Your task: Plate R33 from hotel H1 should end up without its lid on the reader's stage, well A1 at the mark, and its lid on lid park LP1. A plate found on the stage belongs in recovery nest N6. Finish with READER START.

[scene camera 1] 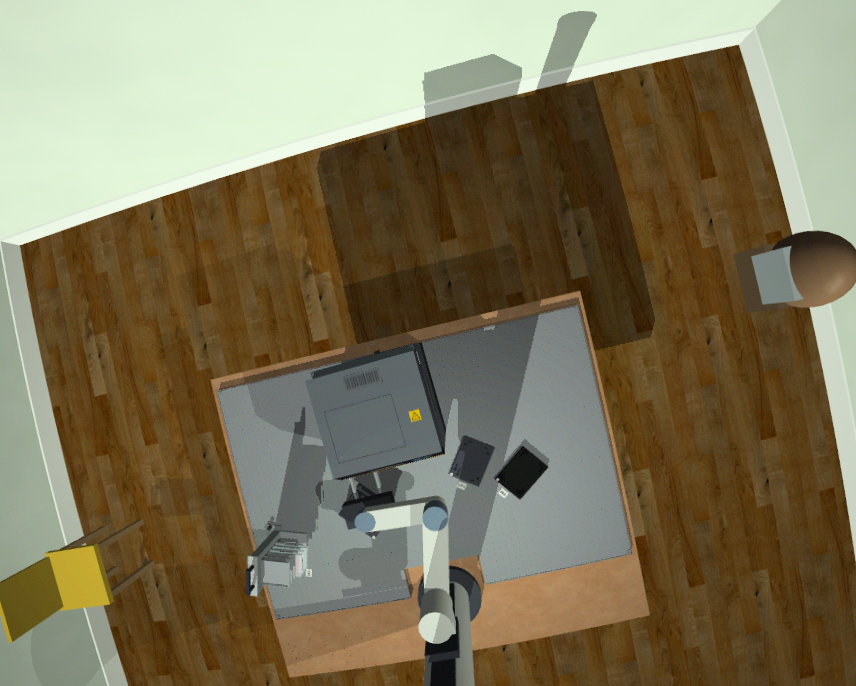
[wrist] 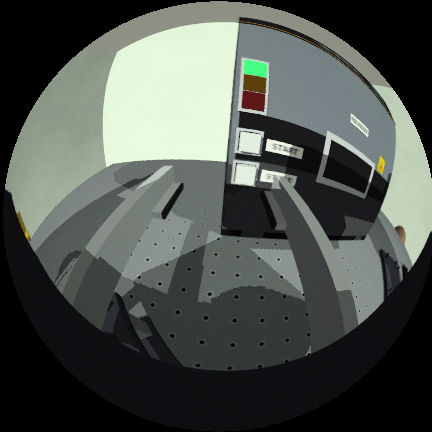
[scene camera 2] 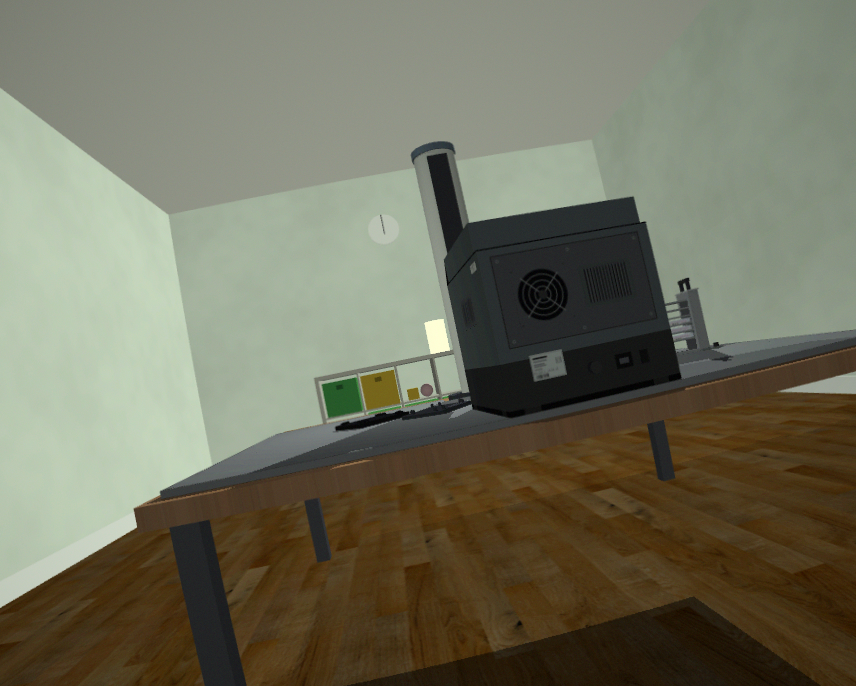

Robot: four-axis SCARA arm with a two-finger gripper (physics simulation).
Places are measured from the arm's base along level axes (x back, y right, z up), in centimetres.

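Where they show: gripper, fingertip midpoint: (wrist: 222, 178).
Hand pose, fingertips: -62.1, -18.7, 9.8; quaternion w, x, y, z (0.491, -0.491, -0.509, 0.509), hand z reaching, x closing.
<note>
After its pixels a point has its place, as x, y, z.
The reader (scene camera 1: 371, 421) @(-81.1, -3.6, 36.1) (scene camera 2: 571, 285) @(-99.3, -3.0, 21.5) (wrist: 310, 85) @(-64.9, -10.9, 21.3) stands at the back of the table. In the wrist view its green lamp (wrist: 255, 68) @(-64.4, -16.7, 21.0) is lit, its window (wrist: 346, 164) @(-65.2, -3.8, 13.8) is dark, and no stage shows outside it. The START button (wrist: 249, 142) @(-63.9, -16.8, 12.9) sits above the STAGE button (wrist: 245, 174) @(-63.9, -16.7, 9.8). My gripper (scene camera 1: 364, 480) (wrist: 222, 178) @(-62.1, -18.7, 9.8) is shut and empty, with a gap between its fingers, before the reader's lower left front. The right finger overlaps the STAGE label. The hotel (scene camera 1: 253, 571) @(-34.9, -62.6, 19.7) (scene camera 2: 696, 321) @(-39.7, -60.6, 10.0) holds several pale plates; which is R33 cannot be told.
A dark grey holder (scene camera 1: 472, 460) @(-52.3, 21.0, 2.3) and a black holder (scene camera 1: 521, 469) @(-45.0, 38.1, 2.4) lie right of the reader, their labels too small to read. Another dark holder (scene camera 1: 355, 508) is partly hidden under the arm. The arm's column (scene camera 2: 439, 200) @(-7.7, 2.5, 68.5) stands at the table's front edge.
</note>
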